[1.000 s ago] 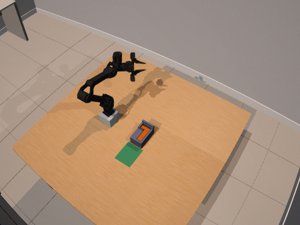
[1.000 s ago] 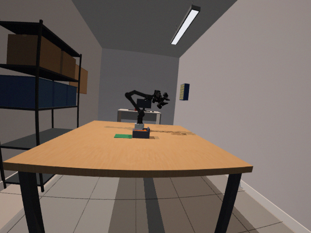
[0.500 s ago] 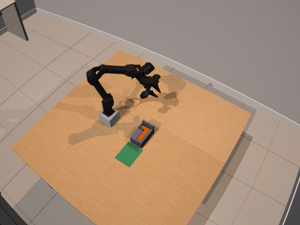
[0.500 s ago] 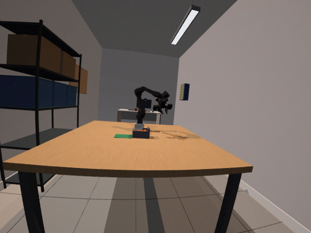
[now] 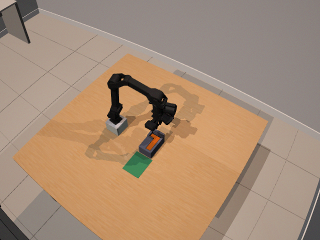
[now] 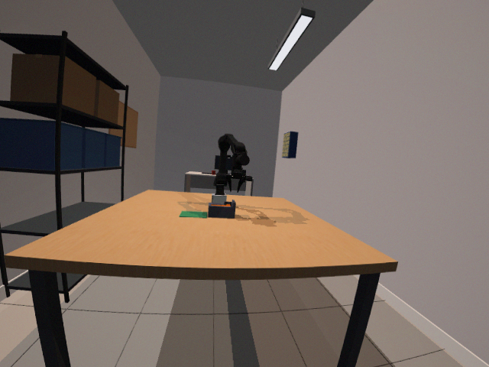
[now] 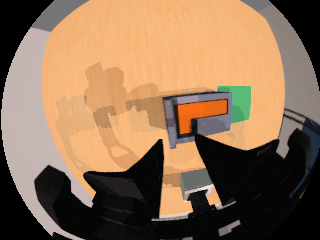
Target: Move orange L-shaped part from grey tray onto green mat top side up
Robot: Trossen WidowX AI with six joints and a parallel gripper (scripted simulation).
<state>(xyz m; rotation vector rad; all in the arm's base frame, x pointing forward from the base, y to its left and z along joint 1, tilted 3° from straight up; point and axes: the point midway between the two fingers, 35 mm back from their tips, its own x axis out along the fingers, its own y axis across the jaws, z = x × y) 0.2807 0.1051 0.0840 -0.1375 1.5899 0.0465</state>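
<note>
Right now the orange L-shaped part is 9 cm below my gripper tip and 5 cm to the right of it. Also, from my gripper tip: green mat (22 cm to the right, 16 cm below, 2 cm ahead).
</note>
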